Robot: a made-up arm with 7 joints.
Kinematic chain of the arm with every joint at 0, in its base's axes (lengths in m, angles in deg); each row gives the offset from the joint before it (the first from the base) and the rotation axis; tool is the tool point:
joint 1: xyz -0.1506 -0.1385 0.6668 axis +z
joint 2: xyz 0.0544 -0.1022 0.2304 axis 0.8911 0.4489 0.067
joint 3: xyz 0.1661 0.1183 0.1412 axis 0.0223 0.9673 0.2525
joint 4: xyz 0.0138 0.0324 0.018 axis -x
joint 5: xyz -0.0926 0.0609 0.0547 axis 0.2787 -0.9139 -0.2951
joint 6: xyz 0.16 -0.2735 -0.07 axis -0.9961 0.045 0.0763
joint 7: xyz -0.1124 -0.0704 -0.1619 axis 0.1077 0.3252 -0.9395
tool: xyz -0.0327 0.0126 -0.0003
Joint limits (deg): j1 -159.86..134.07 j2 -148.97..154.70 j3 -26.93..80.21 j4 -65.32..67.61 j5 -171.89..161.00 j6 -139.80..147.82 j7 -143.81..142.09
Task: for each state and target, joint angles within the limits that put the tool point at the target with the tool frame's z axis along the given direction. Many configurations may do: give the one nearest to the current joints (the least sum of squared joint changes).
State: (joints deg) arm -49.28 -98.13 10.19 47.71 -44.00 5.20 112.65
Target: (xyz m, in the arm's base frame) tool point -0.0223 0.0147 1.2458 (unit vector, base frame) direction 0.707 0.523 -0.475
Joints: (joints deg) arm -22.80 -69.42 12.68 49.87 -5.51 44.82 106.18
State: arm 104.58 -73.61 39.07 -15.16 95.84 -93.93 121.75
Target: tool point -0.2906 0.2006 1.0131 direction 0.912 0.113 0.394
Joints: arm 101.70 -61.55 75.52 21.82 118.19 -59.30 142.09
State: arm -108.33 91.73 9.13 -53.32 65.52 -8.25 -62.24
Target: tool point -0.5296 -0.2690 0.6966 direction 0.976 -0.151 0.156
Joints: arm -145.76 79.07 -26.93 -8.30 103.22 -12.13 -81.80
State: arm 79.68 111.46 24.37 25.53 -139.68 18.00 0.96
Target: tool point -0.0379 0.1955 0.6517 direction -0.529 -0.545 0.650
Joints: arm 95.31 89.52 35.24 -4.91 -157.39 -4.02 20.92
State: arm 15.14 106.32 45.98 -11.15 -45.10 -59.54 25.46
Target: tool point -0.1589 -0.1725 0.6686 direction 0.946 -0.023 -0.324
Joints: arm -22.15 154.70 8.18 7.53 -62.65 -10.36 -14.95
